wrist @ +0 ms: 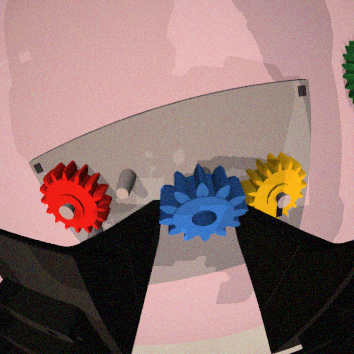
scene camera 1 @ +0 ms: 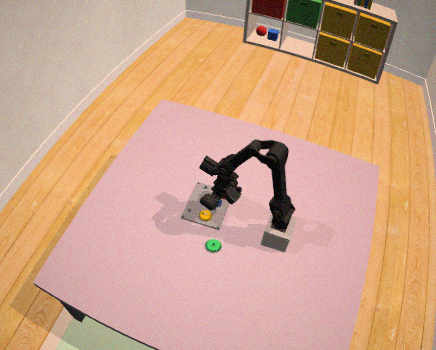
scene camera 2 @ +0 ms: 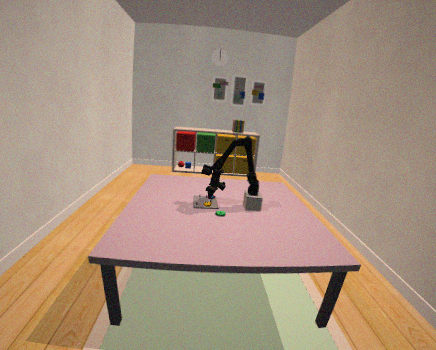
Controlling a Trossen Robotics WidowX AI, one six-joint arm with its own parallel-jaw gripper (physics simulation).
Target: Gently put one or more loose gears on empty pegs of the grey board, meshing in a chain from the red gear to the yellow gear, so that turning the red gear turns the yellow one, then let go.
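Frame: origin at the arm's base, x left, y ahead, z down, level; metres.
Seen in the pictures: gripper, fingertip midpoint: [wrist: 198, 208] [scene camera 2: 210, 198]; arm's base, origin of the base link: [scene camera 1: 280, 223] [scene camera 2: 252, 193].
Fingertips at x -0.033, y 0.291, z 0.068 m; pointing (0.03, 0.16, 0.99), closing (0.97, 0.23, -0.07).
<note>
Pixels of each thing's top centre, then the offset from my fingertips to it. "*": a spot on its surface instead. Level surfaces: height alone.
- blue gear, middle of its top: [wrist: 206, 220] [scene camera 1: 216, 201] dx +0.002, dy -0.008, dz -0.018 m
- grey board, middle of its top: [wrist: 196, 240] [scene camera 1: 208, 201] [scene camera 2: 205, 198] dx -0.004, dy +0.033, dz +0.007 m
- red gear, surface spot: [wrist: 75, 197] * dx -0.074, dy -0.013, dz +0.014 m
- yellow gear, middle of its top: [wrist: 280, 197] [scene camera 1: 205, 214] [scene camera 2: 207, 202] dx +0.059, dy +0.016, dz +0.012 m
- bare peg, middle of its top: [wrist: 121, 193] dx -0.040, dy -0.013, dz +0.009 m
- green gear, middle of its top: [scene camera 1: 213, 244] [scene camera 2: 220, 212] dx +0.178, dy -0.071, dz +0.021 m
- pink table top, its level: dz +0.038 m
My gripper [wrist: 198, 208] is shut on the blue gear [wrist: 204, 205] [scene camera 1: 219, 203], which it holds over the grey board [wrist: 220, 120] [scene camera 1: 200, 224] [scene camera 2: 198, 205]. The blue gear's hole shows no peg in it. The red gear [wrist: 75, 197] sits on a peg at the left of the wrist view. The yellow gear [wrist: 277, 182] [scene camera 1: 205, 215] [scene camera 2: 207, 204] sits on a peg at the right, partly behind the blue gear and a finger. A bare peg [wrist: 126, 183] stands between the red and blue gears. What lies under the blue gear is hidden. The green gear [scene camera 1: 213, 245] [scene camera 2: 220, 213] [wrist: 350, 71] lies on the table off the board.
The pink table top [scene camera 1: 280, 295] [scene camera 2: 225, 240] carries the board and the arm's grey base [scene camera 1: 276, 239] [scene camera 2: 252, 201]. The base stands to the right of the board in both scene views. A shelf unit [scene camera 1: 245, 22] [scene camera 2: 173, 150] stands on the floor beyond the table.
</note>
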